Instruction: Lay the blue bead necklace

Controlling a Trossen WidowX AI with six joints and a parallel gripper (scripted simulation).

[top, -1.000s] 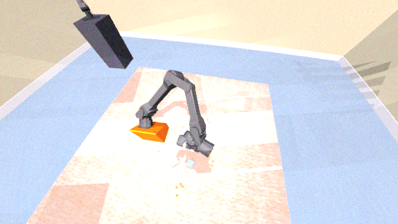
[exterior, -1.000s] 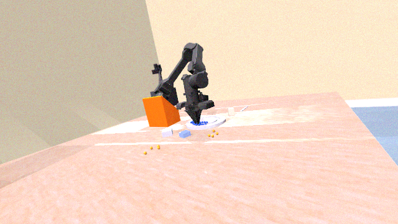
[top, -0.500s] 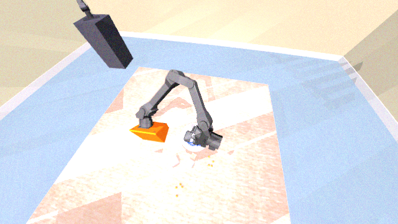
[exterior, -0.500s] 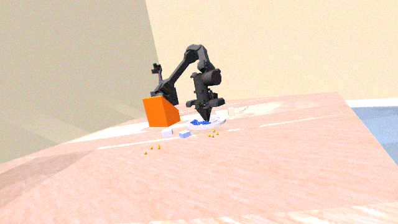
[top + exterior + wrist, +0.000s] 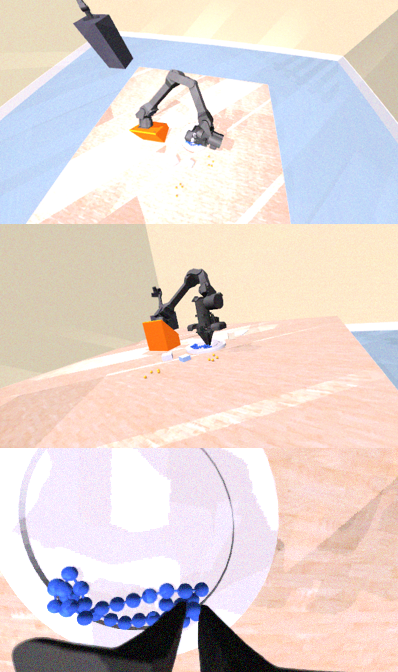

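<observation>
Now: gripper tip 4 cm past the round white bead board, 5 cm to the right of it and 1 cm above it. Round my gripper tip: white block 15 cm behind, 12 cm to the right, 1 cm below; then light blue cube 5 cm behind, 12 cm to the right, 1 cm below; then beige cube 4 cm ahead, 18 cm to the left, 1 cm below.
</observation>
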